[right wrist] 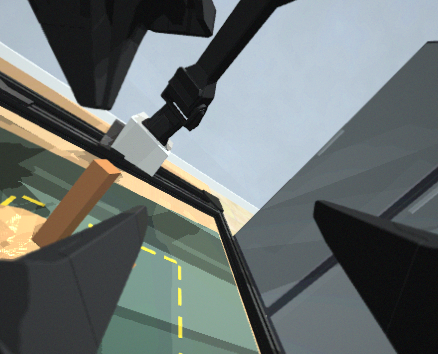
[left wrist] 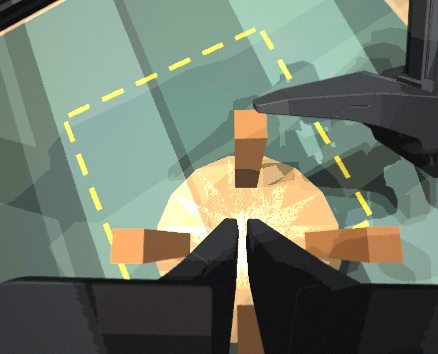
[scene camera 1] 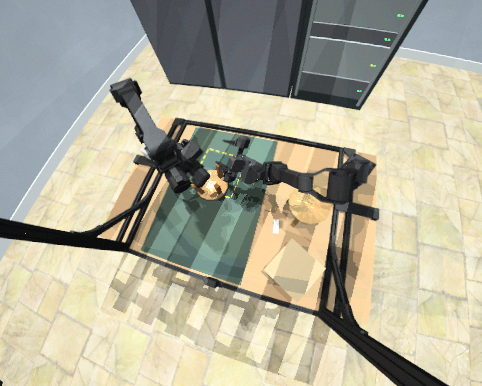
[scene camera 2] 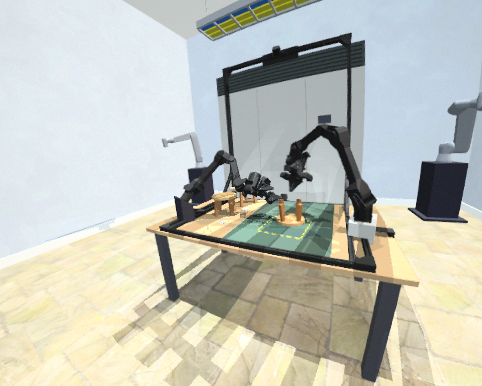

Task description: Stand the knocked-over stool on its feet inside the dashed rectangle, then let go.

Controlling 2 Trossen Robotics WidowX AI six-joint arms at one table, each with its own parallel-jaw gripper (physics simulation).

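Frame: origin at the left arm's base, x ahead, y left, z up, level; millimetres.
Seen in the pictures: left gripper, fingertip midpoint: [right wrist: 95, 108] [left wrist: 241, 230] [scene camera 1: 202, 166] [scene camera 2: 290, 191]; right gripper, fingertip midpoint: [right wrist: 231, 210] [scene camera 1: 219, 151] [scene camera 2: 277, 193]; left arm's base at its link origin: [right wrist: 155, 132] [scene camera 2: 363, 217]; right arm's base at its link origin: [scene camera 1: 357, 168] [scene camera 2: 184, 200].
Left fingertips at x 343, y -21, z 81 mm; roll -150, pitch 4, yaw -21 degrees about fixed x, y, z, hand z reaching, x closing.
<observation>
Pixels of each thing's top centre, then the offset from my left fingertips to it.
- square tan board at its top centre: [scene camera 1: 294, 269] [scene camera 2: 242, 187] dz -48, dx +469, dy -189 mm
- small white piece at its top centre: [scene camera 1: 276, 226] dz -160, dx +354, dy -57 mm
The stool [scene camera 1: 215, 192] [scene camera 2: 291, 221] [left wrist: 210, 192] [right wrist: 15, 232] is upside down on the green mat, seat down and legs pointing up. Its seat lies partly inside the yellow dashed rectangle [left wrist: 180, 64] [right wrist: 180, 327], towards one end. My left gripper [scene camera 2: 293, 187] [left wrist: 241, 230] points down above the stool's middle, its fingers nearly together with a thin empty gap between them. My right gripper [scene camera 1: 221, 154] [scene camera 2: 278, 198] [right wrist: 231, 210] is open and empty, low beside the stool. One of its fingers shows close to a leg tip in the left wrist view; contact cannot be told.
Another stool [scene camera 1: 310, 207] [scene camera 2: 223, 196] stands upright near the right arm's base. A square tan board [scene camera 1: 295, 270] and a small white piece [scene camera 1: 276, 226] lie on the wooden table at the right in scene camera 1. A black rail [scene camera 1: 265, 133] borders the table.
</observation>
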